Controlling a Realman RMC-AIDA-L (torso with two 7-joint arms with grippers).
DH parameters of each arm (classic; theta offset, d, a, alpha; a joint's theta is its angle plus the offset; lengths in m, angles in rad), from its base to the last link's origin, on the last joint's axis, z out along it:
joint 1: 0 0.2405 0 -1.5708
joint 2: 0 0 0 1.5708
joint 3: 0 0.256 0 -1.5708
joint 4: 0 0 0 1.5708
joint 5: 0 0.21 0 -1.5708
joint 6: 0 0 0 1.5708
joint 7: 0 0.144 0 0
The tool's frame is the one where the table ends.
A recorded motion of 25 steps. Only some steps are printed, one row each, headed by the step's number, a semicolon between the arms.
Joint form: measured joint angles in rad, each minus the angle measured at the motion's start. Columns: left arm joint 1, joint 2, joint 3, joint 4, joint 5, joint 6, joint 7; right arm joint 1, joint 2, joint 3, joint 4, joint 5, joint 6, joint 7.
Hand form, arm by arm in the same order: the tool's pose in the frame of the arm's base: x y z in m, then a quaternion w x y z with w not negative. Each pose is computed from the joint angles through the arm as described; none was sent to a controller.
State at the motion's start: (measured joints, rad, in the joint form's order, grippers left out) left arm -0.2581 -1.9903 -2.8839 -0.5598 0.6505 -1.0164 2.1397; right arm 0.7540 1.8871 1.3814 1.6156 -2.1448 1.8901 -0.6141
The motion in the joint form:
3: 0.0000 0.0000 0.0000 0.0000 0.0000 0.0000 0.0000; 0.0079 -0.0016 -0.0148 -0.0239 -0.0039 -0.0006 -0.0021
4: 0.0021 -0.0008 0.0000 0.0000 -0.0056 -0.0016 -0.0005; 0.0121 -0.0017 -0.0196 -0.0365 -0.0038 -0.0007 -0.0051
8: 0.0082 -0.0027 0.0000 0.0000 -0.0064 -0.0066 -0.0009; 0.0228 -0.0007 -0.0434 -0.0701 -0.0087 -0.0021 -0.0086
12: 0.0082 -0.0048 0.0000 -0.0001 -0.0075 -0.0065 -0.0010; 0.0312 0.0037 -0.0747 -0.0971 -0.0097 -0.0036 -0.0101
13: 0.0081 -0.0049 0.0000 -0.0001 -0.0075 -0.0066 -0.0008; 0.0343 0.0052 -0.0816 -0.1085 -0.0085 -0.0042 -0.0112
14: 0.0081 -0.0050 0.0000 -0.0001 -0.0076 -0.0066 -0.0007; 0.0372 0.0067 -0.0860 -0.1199 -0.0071 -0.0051 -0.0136
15: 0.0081 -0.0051 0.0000 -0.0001 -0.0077 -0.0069 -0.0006; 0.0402 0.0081 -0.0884 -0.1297 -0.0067 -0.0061 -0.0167
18: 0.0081 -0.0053 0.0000 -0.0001 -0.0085 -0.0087 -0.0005; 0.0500 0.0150 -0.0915 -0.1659 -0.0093 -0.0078 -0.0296
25: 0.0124 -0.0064 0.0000 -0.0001 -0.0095 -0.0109 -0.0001; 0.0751 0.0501 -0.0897 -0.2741 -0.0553 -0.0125 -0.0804
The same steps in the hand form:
3: -0.4425 0.2527 0.2483 0.76764 -0.32864 -0.30496 -0.45796; 0.0960 0.2847 0.0005 0.05562 0.95854 -0.06034 0.27287
4: -0.4429 0.2514 0.2485 0.76812 -0.32611 -0.30462 -0.45918; 0.0972 0.2853 -0.0006 0.05864 0.95729 -0.06143 0.27638
8: -0.4438 0.2486 0.2478 0.76885 -0.32555 -0.30442 -0.45850; 0.1017 0.2856 -0.0051 0.06687 0.95238 -0.06420 0.29049
12: -0.4438 0.2486 0.2469 0.76852 -0.32479 -0.30524 -0.45904; 0.1055 0.2832 -0.0110 0.07837 0.94724 -0.06385 0.30418
13: -0.4437 0.2486 0.2469 0.76852 -0.32485 -0.30519 -0.45903; 0.1067 0.2829 -0.0127 0.08220 0.94578 -0.06514 0.30741
14: -0.4437 0.2486 0.2468 0.76853 -0.32481 -0.30521 -0.45903; 0.1077 0.2829 -0.0141 0.08559 0.94469 -0.06646 0.30953
15: -0.4437 0.2486 0.2468 0.76852 -0.32483 -0.30511 -0.45909; 0.1084 0.2832 -0.0151 0.08789 0.94396 -0.06715 0.31098
18: -0.4435 0.2485 0.2468 0.76846 -0.32484 -0.30439 -0.45967; 0.1110 0.2848 -0.0184 0.09503 0.94146 -0.07077 0.31562
25: -0.4443 0.2466 0.2465 0.76928 -0.32412 -0.30453 -0.45871; 0.1202 0.2905 -0.0295 0.10812 0.93339 -0.07731 0.33333

